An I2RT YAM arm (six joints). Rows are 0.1 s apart.
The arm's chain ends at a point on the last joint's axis. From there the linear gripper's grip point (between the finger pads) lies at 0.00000 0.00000 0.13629 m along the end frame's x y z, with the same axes.
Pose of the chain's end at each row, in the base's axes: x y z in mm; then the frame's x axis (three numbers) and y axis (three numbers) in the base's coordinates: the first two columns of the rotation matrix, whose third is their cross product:
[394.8 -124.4 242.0 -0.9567 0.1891 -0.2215 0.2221 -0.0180 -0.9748]
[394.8 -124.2 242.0 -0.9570 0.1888 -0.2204 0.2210 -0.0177 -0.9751]
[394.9 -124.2 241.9 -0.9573 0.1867 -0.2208 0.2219 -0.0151 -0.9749]
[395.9 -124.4 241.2 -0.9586 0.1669 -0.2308 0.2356 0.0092 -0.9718]
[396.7 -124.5 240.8 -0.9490 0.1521 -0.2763 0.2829 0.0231 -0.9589]
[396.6 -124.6 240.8 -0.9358 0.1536 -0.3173 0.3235 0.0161 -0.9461]
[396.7 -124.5 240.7 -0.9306 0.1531 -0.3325 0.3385 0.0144 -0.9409]
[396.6 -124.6 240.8 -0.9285 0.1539 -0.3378 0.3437 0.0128 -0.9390]
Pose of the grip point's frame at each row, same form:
[369.1 -258.2 238.6 -0.9567 0.1891 -0.2215 0.2221 -0.0180 -0.9748]
[369.2 -258.0 238.6 -0.9570 0.1888 -0.2204 0.2210 -0.0177 -0.9751]
[369.6 -258.1 238.2 -0.9573 0.1867 -0.2208 0.2219 -0.0151 -0.9749]
[374.1 -258.8 234.6 -0.9586 0.1669 -0.2308 0.2356 0.0092 -0.9718]
[377.7 -259.2 231.9 -0.9490 0.1521 -0.2763 0.2829 0.0231 -0.9589]
[377.5 -259.3 232.0 -0.9358 0.1536 -0.3173 0.3235 0.0161 -0.9461]
[377.7 -259.2 231.8 -0.9306 0.1531 -0.3325 0.3385 0.0144 -0.9409]
[377.5 -259.2 232.0 -0.9285 0.1539 -0.3378 0.3437 0.0128 -0.9390]

